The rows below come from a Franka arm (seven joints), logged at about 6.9 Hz.
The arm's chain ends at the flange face. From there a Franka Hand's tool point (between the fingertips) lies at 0.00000 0.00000 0.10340 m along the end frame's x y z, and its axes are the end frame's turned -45 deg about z.
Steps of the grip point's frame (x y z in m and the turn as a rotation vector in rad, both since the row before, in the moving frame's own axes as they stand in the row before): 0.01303, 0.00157, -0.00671, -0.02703, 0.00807, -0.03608; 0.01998, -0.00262, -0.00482, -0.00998, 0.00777, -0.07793; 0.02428, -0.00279, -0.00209, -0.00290, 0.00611, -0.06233; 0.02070, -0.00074, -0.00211, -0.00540, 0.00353, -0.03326; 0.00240, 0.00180, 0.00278, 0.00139, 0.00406, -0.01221
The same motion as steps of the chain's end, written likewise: 0.00773, -0.00944, -0.00667, -0.01341, 0.02482, -0.03608; 0.01097, -0.01609, -0.00481, -0.00156, 0.01255, -0.07793; 0.01454, -0.01889, -0.00209, 0.00227, 0.00637, -0.06233; 0.01346, -0.01529, -0.00211, -0.00132, 0.00631, -0.03326; 0.00278, -0.00002, 0.00278, 0.00385, 0.00189, -0.01221
